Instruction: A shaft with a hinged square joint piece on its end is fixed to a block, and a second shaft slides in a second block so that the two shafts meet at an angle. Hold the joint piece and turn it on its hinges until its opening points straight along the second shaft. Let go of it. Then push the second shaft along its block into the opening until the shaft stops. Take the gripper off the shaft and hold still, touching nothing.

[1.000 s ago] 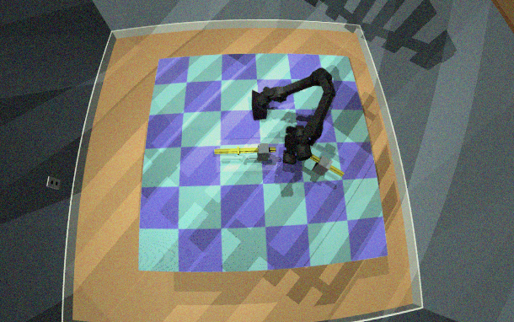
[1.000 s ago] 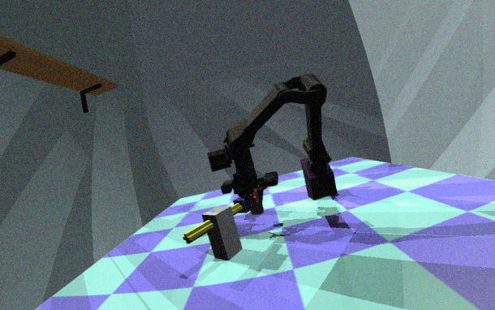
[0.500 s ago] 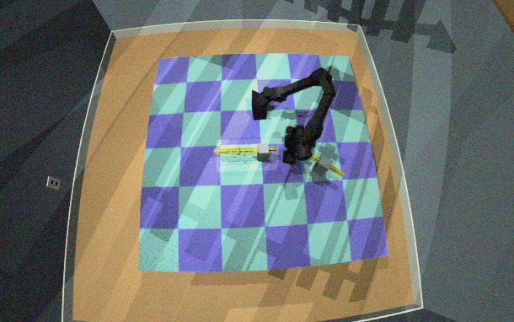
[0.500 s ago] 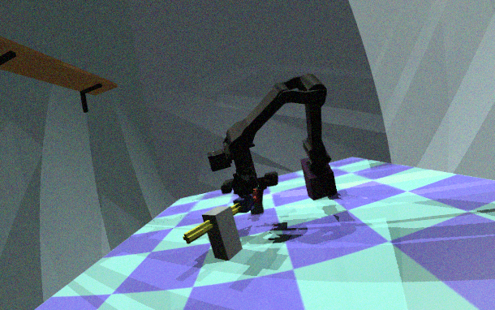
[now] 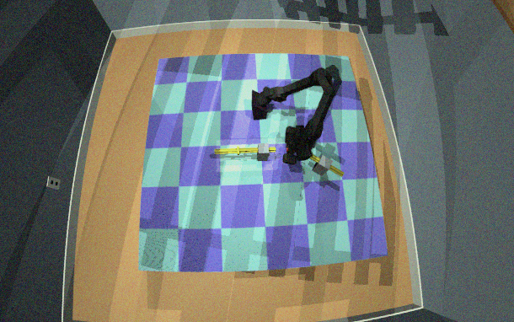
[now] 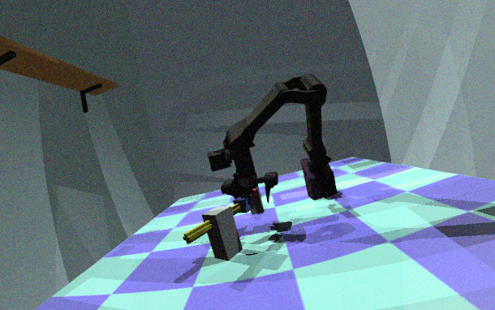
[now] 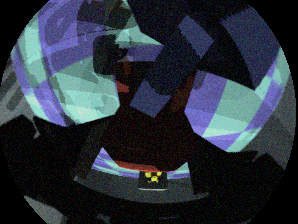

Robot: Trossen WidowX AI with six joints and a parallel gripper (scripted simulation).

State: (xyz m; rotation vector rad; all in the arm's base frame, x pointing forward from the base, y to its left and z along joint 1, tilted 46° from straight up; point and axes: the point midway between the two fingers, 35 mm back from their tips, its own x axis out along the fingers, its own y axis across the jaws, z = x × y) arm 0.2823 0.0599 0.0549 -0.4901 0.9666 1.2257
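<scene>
Right now the reddish joint piece is 1 cm ahead of my gripper tip, 3 cm to the left of it and 4 cm above it.
</scene>
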